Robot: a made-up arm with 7 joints. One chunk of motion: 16 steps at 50 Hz.
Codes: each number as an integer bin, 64 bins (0 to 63) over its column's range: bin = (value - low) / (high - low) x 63, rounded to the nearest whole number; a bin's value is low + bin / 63 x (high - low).
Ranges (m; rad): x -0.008..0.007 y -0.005..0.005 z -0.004..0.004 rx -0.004..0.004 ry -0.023..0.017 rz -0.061..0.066
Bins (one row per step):
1: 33 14 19 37 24 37
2: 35 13 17 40 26 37
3: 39 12 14 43 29 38
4: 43 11 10 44 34 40
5: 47 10 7 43 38 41
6: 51 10 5 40 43 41
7: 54 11 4 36 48 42
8: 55 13 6 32 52 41
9: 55 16 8 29 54 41
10: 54 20 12 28 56 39
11: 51 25 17 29 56 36
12: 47 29 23 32 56 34
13: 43 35 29 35 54 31
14: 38 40 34 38 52 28
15: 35 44 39 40 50 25
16: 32 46 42 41 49 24
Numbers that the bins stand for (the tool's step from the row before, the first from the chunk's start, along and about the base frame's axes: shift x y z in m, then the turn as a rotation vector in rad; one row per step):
1: -0.00014 -0.00278 -0.00159 0.00070 -0.00776 0.01359
2: 0.00033 -0.00294 -0.00184 0.00108 -0.00649 0.01359
3: 0.00129 -0.00310 -0.00222 0.00146 -0.00459 0.01560
4: 0.00224 -0.00325 -0.00273 0.00159 -0.00141 0.01963
5: 0.00319 -0.00341 -0.00311 0.00146 0.00113 0.02165
6: 0.00414 -0.00341 -0.00337 0.00108 0.00430 0.02165
7: 0.00486 -0.00325 -0.00349 0.00057 0.00748 0.02367
8: 0.00510 -0.00294 -0.00324 0.00006 0.01002 0.02165
9: 0.00510 -0.00246 -0.00298 -0.00032 0.01129 0.02165
10: 0.00486 -0.00183 -0.00248 -0.00044 0.01256 0.01762
11: 0.00414 -0.00103 -0.00184 -0.00032 0.01256 0.01157
12: 0.00319 -0.00040 -0.00108 0.00006 0.01256 0.00754
13: 0.00224 0.00056 -0.00032 0.00044 0.01129 0.00149
14: 0.00105 0.00135 0.00032 0.00083 0.01002 -0.00456
15: 0.00033 0.00198 0.00095 0.00108 0.00875 -0.01060
16: -0.00038 0.00230 0.00133 0.00121 0.00811 -0.01262

